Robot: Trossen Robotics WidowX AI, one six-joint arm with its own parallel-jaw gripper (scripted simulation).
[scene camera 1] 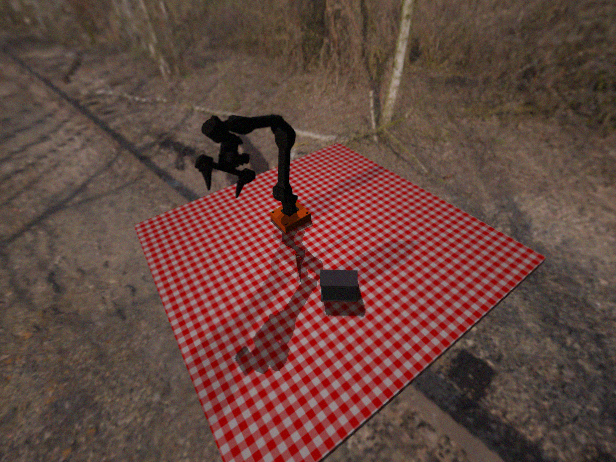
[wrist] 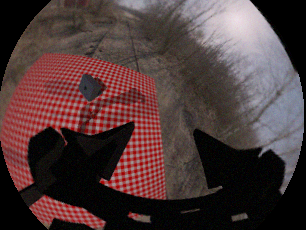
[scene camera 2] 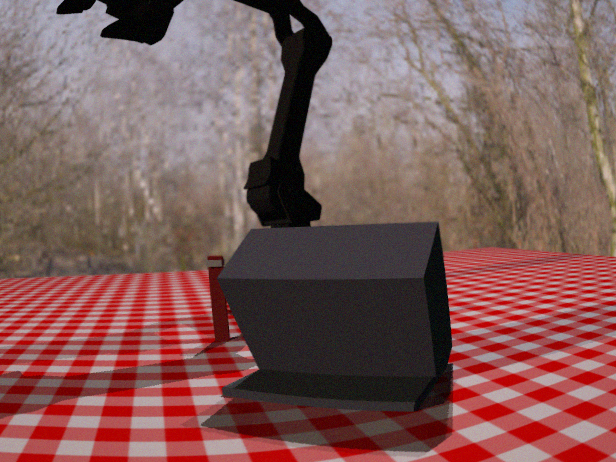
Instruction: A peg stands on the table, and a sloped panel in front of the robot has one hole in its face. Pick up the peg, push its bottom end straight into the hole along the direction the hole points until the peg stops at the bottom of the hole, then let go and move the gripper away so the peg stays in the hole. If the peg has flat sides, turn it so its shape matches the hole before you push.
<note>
The gripper is open and holds nothing. Also in view: a peg and a panel.
The gripper shows as well in scene camera 1 and in the wrist view.
</note>
